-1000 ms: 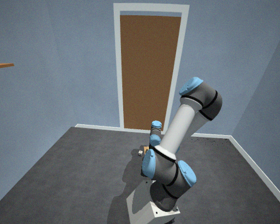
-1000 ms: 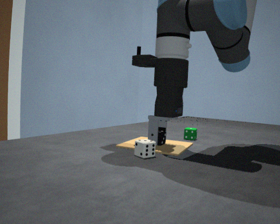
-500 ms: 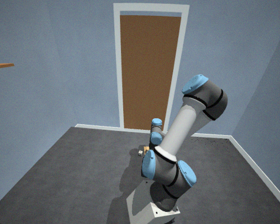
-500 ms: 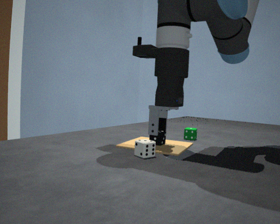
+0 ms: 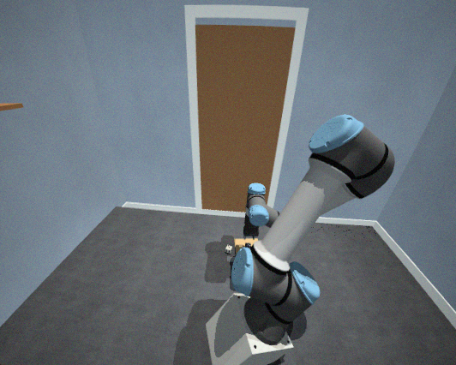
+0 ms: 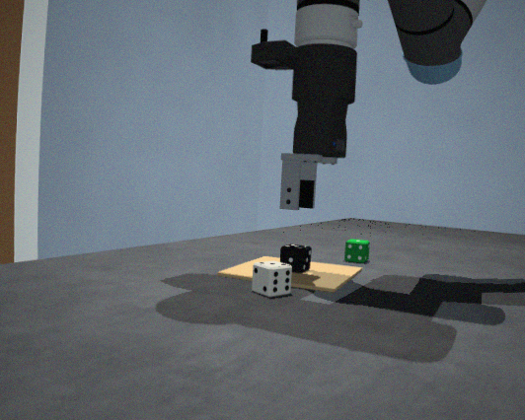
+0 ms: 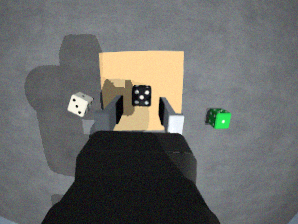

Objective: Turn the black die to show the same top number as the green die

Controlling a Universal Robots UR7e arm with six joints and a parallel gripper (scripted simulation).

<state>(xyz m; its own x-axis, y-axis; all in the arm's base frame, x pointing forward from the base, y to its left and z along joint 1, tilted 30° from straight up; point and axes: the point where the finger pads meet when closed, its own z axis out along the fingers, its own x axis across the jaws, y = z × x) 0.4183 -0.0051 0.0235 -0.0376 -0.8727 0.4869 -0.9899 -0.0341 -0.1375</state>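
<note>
The black die is 8 cm below my hand. Also, from my hand: white die (11 cm to the left, 8 cm below, 2 cm behind); then tan mat (10 cm below); then green die (14 cm to the right, 8 cm below, 4 cm behind).
</note>
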